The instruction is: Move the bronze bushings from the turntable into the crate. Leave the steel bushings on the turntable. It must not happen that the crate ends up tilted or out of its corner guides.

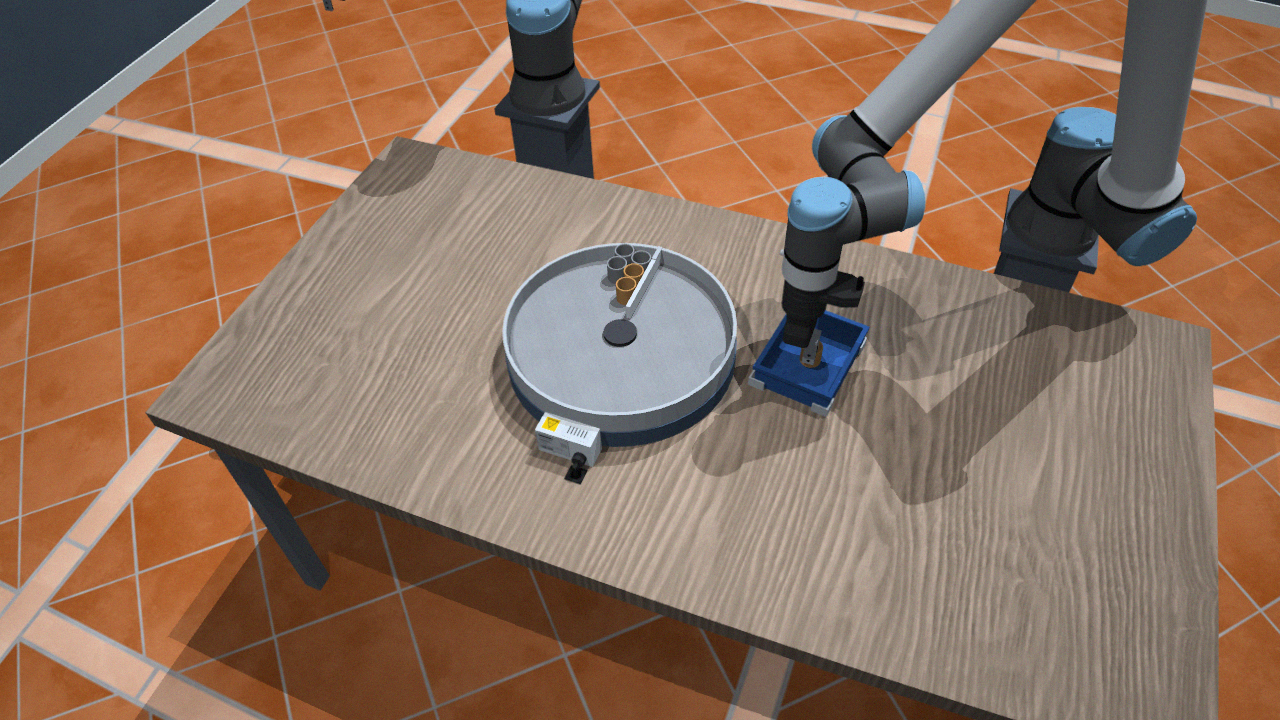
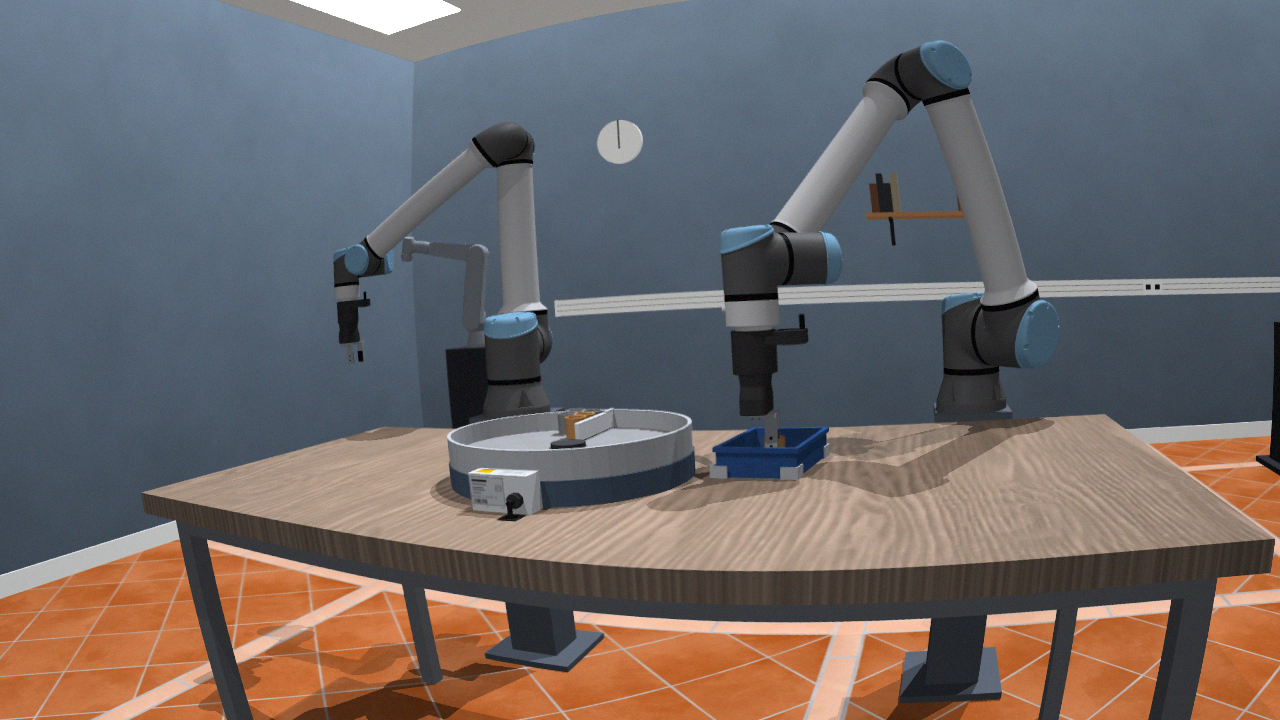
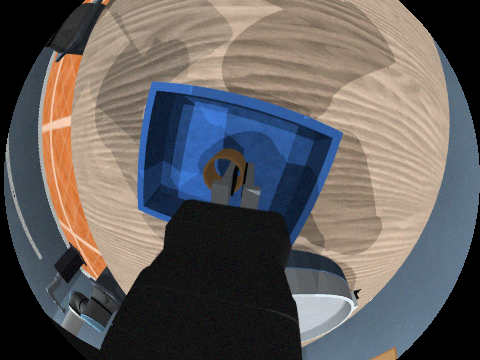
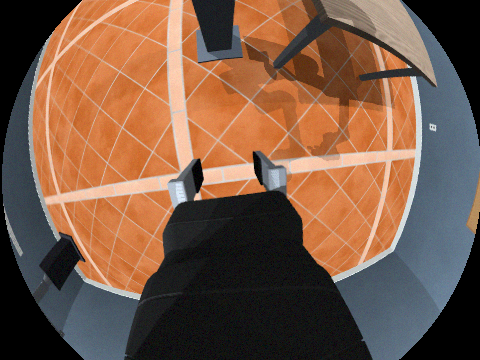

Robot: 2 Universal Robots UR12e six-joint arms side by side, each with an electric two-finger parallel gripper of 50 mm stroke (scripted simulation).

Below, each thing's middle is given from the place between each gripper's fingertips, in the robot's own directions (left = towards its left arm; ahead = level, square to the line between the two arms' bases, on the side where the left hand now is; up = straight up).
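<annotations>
Relative to the blue crate (image 1: 778, 366), my left gripper is 20 mm above it and 20 mm past it.
</annotations>
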